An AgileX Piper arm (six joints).
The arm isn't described. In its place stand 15 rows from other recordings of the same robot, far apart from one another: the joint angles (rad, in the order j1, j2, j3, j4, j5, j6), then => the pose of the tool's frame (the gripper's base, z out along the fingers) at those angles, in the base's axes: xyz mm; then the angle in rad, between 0 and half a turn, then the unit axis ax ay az.
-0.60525, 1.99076, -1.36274, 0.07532, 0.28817, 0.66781 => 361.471, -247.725, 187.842, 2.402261, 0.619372, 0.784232, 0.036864
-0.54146, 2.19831, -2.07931, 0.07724, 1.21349, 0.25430 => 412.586, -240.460, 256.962, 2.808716, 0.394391, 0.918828, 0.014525
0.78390, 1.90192, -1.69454, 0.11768, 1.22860, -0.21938 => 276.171, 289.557, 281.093, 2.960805, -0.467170, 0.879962, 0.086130
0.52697, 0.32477, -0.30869, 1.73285, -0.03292, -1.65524 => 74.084, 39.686, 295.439, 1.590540, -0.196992, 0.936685, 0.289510
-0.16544, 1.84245, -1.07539, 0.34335, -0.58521, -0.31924 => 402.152, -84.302, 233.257, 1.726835, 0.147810, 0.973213, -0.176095
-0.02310, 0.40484, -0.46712, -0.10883, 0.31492, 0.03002 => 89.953, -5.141, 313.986, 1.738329, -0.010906, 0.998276, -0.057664
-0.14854, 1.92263, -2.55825, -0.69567, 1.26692, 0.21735 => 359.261, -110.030, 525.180, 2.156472, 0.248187, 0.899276, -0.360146
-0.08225, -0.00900, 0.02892, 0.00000, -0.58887, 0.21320 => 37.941, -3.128, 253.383, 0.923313, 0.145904, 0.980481, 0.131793
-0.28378, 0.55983, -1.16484, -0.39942, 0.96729, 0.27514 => 34.115, -40.301, 462.475, 1.877926, 0.277626, 0.927921, -0.248769
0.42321, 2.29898, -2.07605, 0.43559, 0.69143, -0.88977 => 473.661, 240.203, 234.325, 2.342991, -0.512312, 0.851673, 0.110406
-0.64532, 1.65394, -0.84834, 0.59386, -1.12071, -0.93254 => 243.802, -240.935, 277.801, 2.014368, 0.250184, 0.666601, -0.702176
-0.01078, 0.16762, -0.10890, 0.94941, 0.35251, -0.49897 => 64.183, 24.855, 221.456, 1.859824, 0.092370, 0.951428, 0.293688
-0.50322, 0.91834, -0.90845, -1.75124, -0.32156, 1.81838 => 183.601, -68.773, 413.648, 1.558685, 0.119018, 0.990536, -0.068361
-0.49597, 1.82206, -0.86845, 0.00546, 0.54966, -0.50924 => 264.654, -142.904, 120.184, 3.004483, -0.004415, 0.999345, -0.035911
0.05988, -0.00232, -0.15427, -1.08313, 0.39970, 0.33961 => 42.690, -28.781, 246.955, 1.759598, -0.178412, 0.878583, -0.443013
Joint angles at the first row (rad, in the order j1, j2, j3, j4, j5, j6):
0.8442, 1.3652, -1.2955, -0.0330, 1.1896, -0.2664
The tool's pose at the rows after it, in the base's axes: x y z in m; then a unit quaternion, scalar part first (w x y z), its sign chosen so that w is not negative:
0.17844 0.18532 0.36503 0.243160 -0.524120 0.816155 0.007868
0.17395 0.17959 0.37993 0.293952 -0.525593 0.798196 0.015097
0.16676 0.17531 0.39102 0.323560 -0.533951 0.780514 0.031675
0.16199 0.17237 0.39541 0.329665 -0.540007 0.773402 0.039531
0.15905 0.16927 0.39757 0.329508 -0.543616 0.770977 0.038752
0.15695 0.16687 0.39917 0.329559 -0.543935 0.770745 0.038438
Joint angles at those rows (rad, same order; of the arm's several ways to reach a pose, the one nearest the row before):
0.8442, 1.3178, -1.2995, -0.1230, 1.1630, -0.2762
0.8442, 1.2701, -1.2994, -0.1321, 1.1037, -0.2964
0.8442, 1.2306, -1.2994, -0.1025, 1.0720, -0.3373
0.8442, 1.2112, -1.2994, -0.0820, 1.0740, -0.3610
0.8442, 1.1989, -1.2994, -0.0798, 1.0866, -0.3716
0.8442, 1.1896, -1.2994, -0.0798, 1.0958, -0.3732

